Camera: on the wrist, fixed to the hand. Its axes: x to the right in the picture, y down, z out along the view.
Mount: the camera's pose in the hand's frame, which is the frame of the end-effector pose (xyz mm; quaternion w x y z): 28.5 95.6 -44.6 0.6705 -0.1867 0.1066 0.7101
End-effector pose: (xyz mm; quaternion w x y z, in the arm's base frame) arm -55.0 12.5 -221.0 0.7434 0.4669 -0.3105 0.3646
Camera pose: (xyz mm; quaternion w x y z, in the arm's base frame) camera -113.7 89.2 -170.0 0.3598 -0.0851 -0.5286 0.7641
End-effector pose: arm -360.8 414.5 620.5 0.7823 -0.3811 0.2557 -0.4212
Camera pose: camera -333.9 407.1 514.8 0.7252 -0.1751 0.6041 0.2802
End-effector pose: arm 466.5 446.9 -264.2 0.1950 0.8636 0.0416 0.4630
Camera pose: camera 435.9 379.4 -183.9 0.0412 -0.5228 0.6510 -0.5487
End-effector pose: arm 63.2 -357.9 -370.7 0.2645 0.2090 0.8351 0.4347
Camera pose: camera 24.8 -317.7 -276.6 0.1813 -0.6374 -0.3586 -0.6575
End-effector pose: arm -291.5 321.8 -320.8 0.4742 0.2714 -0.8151 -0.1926
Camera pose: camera -288.7 375.9 -225.9 0.5923 -0.4648 -0.6527 0.0843
